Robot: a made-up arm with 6 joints.
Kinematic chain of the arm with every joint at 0, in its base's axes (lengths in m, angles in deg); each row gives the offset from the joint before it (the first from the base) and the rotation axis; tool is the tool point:
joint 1: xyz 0 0 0.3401 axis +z
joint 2: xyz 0 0 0 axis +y
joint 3: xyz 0 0 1.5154 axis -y
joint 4: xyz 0 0 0 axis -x
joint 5: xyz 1.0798 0 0 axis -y
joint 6: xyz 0 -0.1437 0 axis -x
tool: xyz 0 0 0
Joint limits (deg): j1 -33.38..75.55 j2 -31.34..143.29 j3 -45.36..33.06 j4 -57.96..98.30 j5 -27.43..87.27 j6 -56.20..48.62
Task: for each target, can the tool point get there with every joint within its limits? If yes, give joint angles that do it. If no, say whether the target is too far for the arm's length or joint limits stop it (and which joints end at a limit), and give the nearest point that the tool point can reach.
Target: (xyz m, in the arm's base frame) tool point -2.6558 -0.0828 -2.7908
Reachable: no: too far | nearest point -0.0881 -0.1140 -1.4454 | short by 2.899 m
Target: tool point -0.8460 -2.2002 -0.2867
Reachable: no: joint limits stop it (at a limit: joint 1, joint 3) | nearest point 0.4702 -0.4808 -0.4771 | short by 2.174 m
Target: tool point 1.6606 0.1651 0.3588
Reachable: yes | joints 7.20 49.74 -19.43 72.05 1.34 11.74
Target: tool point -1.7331 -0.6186 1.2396
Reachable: no: joint limits stop it (at a limit: joint 1, joint 2, joint 3) | nearest point 0.1325 -0.2515 1.3311 | short by 1.904 m
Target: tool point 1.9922 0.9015 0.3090
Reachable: yes | joints 27.38 63.72 18.80 36.39 43.38 -17.41
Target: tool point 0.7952 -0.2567 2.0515
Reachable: yes | joints -13.95 -8.84 -4.45 66.47 78.26 -5.21
